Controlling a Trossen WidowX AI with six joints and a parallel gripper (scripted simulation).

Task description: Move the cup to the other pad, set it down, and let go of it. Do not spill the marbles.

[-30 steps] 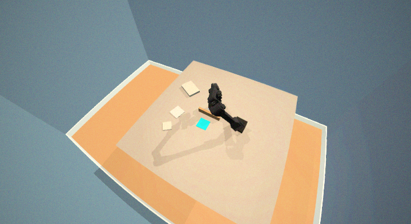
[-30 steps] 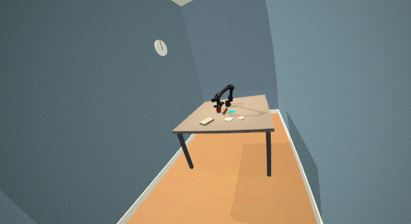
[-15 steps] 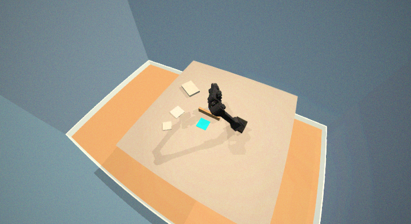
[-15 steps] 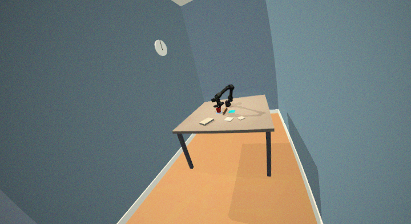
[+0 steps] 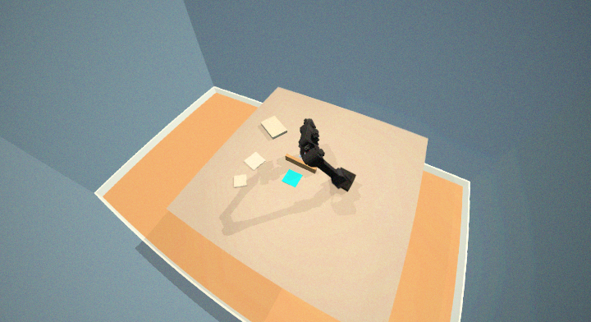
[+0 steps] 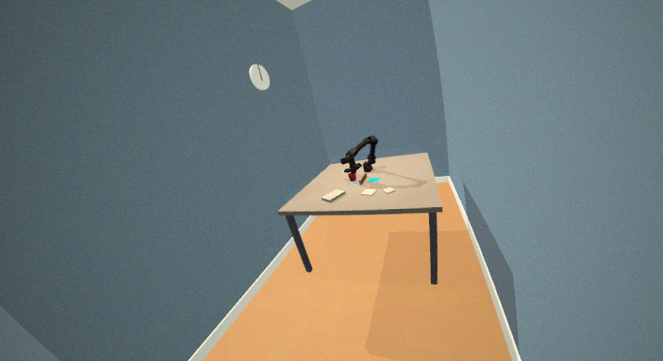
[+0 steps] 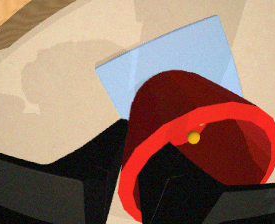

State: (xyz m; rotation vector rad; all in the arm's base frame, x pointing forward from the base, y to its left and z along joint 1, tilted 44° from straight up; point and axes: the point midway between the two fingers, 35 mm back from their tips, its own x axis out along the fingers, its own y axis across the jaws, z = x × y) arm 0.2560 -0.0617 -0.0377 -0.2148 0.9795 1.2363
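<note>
The cyan pad lies 2 cm ahead of my gripper tip, 20 cm to the left of it and 5 cm below it. Round my gripper tip: light blue pad (3 cm ahead, 1 cm to the right, 5 cm below); then cup (3 cm ahead, 2 cm to the right); then wooden bar (3 cm ahead, 9 cm to the left, 3 cm below).
</note>
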